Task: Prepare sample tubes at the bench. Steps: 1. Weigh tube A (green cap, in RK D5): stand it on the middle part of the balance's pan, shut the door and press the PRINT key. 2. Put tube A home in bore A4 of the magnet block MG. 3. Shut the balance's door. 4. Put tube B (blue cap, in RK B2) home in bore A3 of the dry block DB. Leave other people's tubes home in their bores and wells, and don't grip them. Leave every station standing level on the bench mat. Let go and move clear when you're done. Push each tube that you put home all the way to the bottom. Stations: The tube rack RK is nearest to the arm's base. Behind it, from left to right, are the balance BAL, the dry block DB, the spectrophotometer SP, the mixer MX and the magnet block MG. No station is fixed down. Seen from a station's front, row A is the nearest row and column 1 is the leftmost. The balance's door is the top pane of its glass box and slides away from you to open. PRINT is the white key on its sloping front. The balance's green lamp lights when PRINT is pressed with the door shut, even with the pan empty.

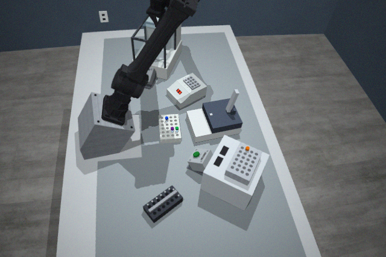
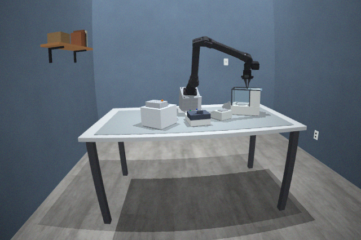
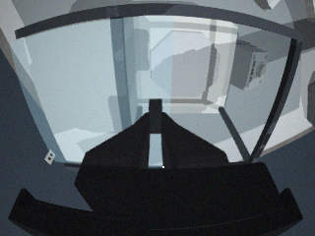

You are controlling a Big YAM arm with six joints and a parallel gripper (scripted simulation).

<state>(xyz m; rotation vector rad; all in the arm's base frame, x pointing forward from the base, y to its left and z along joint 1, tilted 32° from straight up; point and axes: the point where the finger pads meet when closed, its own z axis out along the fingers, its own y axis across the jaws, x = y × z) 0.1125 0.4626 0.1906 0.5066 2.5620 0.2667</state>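
Right now the white tube rack is 4 cm ahead of my hand, 46 cm to the right of it and 21 cm below it. Round my hand: balance door 1 cm ahead, 3 cm to the left, 1 cm below; then dry block DB 13 cm ahead, 25 cm to the right, 19 cm below; then tube B 3 cm ahead, 43 cm to the right, 20 cm below.
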